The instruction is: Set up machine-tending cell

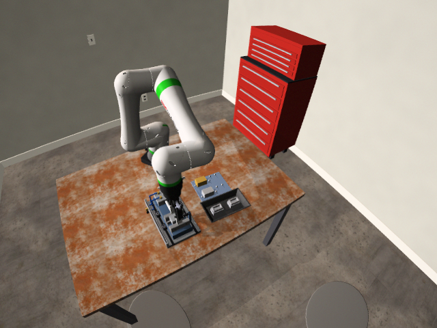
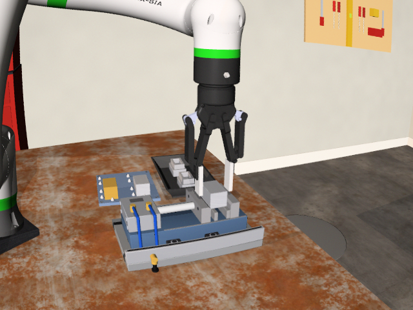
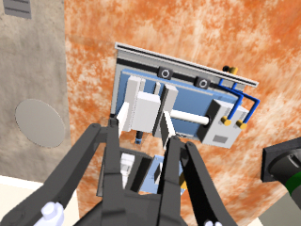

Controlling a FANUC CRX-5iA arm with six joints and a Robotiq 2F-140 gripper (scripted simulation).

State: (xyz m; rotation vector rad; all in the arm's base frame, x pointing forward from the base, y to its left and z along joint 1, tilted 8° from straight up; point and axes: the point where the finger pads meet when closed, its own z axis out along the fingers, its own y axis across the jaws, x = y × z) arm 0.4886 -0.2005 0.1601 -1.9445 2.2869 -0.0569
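The vise is 70 mm behind my hand, 10 mm to the left of it and 100 mm below it. Also, from my hand: brass blank 160 mm behind, 270 mm to the left, 110 mm below.
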